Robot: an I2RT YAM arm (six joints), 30 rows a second.
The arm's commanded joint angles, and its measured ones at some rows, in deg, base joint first. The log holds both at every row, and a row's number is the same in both.
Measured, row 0: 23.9, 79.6, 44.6, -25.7, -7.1, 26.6
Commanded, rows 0 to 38: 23.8, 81.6, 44.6, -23.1, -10.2, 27.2; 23.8, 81.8, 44.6, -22.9, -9.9, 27.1; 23.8, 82.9, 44.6, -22.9, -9.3, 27.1; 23.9, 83.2, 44.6, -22.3, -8.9, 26.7; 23.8, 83.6, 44.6, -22.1, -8.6, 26.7; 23.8, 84.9, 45.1, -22.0, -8.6, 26.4; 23.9, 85.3, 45.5, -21.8, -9.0, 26.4; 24.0, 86.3, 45.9, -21.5, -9.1, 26.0; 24.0, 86.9, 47.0, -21.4, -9.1, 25.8; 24.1, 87.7, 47.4, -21.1, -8.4, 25.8; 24.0, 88.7, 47.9, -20.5, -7.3, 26.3; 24.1, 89.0, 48.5, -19.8, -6.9, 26.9; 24.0, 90.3, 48.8, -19.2, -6.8, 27.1; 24.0, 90.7, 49.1, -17.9, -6.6, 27.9; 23.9, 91.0, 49.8, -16.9, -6.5, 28.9; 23.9, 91.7, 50.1, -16.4, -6.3, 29.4; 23.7, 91.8, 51.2, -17.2, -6.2, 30.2; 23.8, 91.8, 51.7, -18.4, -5.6, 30.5; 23.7, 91.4, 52.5, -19.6, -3.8, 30.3; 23.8, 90.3, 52.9, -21.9, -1.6, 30.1; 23.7, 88.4, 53.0, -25.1, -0.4, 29.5; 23.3, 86.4, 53.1, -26.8, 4.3, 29.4; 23.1, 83.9, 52.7, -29.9, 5.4, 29.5; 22.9, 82.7, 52.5, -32.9, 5.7, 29.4; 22.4, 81.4, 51.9, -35.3, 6.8, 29.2; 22.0, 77.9, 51.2, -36.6, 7.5, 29.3; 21.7, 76.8, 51.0, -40.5, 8.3, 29.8; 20.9, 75.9, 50.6, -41.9, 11.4, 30.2; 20.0, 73.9, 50.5, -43.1, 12.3, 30.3; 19.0, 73.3, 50.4, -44.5, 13.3, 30.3; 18.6, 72.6, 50.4, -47.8, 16.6, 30.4; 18.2, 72.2, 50.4, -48.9, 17.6, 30.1; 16.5, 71.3, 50.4, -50.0, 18.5, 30.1; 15.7, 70.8, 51.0, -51.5, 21.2, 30.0; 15.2, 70.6, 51.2, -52.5, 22.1, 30.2; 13.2, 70.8, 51.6, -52.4, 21.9, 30.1; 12.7, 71.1, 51.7, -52.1, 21.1, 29.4; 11.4, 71.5, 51.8, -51.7, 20.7, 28.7; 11.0, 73.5, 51.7, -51.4, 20.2, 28.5
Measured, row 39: 12.7, 72.1, 50.6, -48.3, 17.4, 29.4
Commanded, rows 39 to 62: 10.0, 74.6, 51.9, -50.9, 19.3, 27.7; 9.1, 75.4, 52.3, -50.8, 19.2, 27.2; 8.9, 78.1, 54.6, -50.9, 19.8, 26.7; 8.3, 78.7, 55.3, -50.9, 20.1, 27.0; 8.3, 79.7, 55.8, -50.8, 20.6, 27.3; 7.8, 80.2, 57.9, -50.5, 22.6, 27.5; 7.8, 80.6, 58.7, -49.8, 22.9, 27.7; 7.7, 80.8, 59.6, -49.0, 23.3, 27.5; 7.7, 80.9, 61.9, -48.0, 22.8, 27.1; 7.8, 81.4, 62.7, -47.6, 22.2, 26.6; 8.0, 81.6, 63.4, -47.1, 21.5, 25.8; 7.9, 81.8, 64.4, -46.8, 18.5, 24.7; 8.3, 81.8, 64.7, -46.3, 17.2, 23.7; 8.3, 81.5, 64.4, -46.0, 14.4, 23.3; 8.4, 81.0, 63.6, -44.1, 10.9, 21.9; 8.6, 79.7, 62.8, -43.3, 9.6, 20.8; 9.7, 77.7, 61.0, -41.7, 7.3, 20.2; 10.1, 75.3, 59.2, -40.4, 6.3, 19.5; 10.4, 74.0, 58.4, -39.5, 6.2, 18.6; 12.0, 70.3, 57.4, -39.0, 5.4, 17.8; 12.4, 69.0, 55.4, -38.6, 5.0, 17.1; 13.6, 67.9, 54.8, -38.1, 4.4, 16.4; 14.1, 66.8, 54.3, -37.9, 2.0, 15.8; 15.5, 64.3, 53.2, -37.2, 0.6, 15.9
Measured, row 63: 13.3, 68.8, 54.8, -41.1, 6.5, 19.0
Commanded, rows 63 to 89: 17.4, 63.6, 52.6, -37.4, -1.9, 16.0; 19.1, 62.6, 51.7, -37.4, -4.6, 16.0; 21.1, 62.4, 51.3, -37.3, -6.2, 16.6; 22.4, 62.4, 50.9, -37.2, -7.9, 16.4; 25.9, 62.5, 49.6, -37.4, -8.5, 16.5; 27.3, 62.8, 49.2, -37.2, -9.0, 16.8; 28.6, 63.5, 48.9, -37.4, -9.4, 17.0; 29.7, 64.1, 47.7, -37.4, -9.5, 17.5; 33.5, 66.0, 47.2, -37.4, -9.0, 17.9; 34.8, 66.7, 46.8, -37.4, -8.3, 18.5; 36.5, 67.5, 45.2, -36.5, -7.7, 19.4; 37.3, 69.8, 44.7, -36.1, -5.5, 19.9; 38.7, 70.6, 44.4, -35.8, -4.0, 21.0; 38.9, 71.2, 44.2, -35.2, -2.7, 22.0; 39.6, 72.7, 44.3, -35.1, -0.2, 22.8; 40.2, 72.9, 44.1, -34.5, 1.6, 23.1; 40.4, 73.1, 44.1, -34.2, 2.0, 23.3; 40.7, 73.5, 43.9, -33.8, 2.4, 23.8; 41.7, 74.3, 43.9, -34.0, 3.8, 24.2; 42.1, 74.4, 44.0, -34.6, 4.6, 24.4; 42.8, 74.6, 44.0, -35.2, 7.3, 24.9; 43.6, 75.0, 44.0, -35.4, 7.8, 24.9; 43.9, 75.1, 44.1, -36.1, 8.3, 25.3; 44.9, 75.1, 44.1, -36.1, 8.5, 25.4; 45.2, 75.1, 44.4, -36.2, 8.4, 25.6; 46.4, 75.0, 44.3, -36.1, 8.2, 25.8; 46.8, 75.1, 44.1, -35.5, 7.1, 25.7
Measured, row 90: 45.1, 75.0, 44.0, -35.9, 5.8, 24.3
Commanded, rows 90 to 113: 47.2, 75.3, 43.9, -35.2, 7.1, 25.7; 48.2, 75.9, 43.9, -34.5, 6.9, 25.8; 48.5, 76.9, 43.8, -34.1, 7.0, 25.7; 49.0, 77.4, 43.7, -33.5, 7.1, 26.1; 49.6, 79.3, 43.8, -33.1, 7.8, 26.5; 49.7, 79.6, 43.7, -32.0, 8.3, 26.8; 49.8, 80.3, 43.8, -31.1, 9.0, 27.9; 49.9, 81.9, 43.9, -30.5, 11.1, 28.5; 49.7, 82.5, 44.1, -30.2, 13.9, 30.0; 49.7, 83.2, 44.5, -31.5, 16.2, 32.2; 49.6, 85.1, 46.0, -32.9, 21.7, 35.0; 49.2, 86.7, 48.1, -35.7, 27.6, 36.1; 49.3, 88.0, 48.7, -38.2, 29.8, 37.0; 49.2, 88.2, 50.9, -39.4, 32.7, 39.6; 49.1, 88.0, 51.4, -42.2, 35.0, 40.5; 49.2, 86.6, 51.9, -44.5, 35.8, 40.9; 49.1, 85.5, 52.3, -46.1, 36.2, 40.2; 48.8, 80.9, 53.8, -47.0, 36.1, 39.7; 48.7, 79.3, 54.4, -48.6, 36.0, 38.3; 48.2, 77.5, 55.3, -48.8, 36.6, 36.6; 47.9, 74.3, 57.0, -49.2, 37.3, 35.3; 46.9, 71.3, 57.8, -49.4, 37.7, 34.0; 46.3, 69.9, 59.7, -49.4, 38.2, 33.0; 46.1, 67.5, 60.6, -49.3, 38.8, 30.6
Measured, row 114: 47.4, 73.8, 55.5, -46.5, 32.9, 34.6
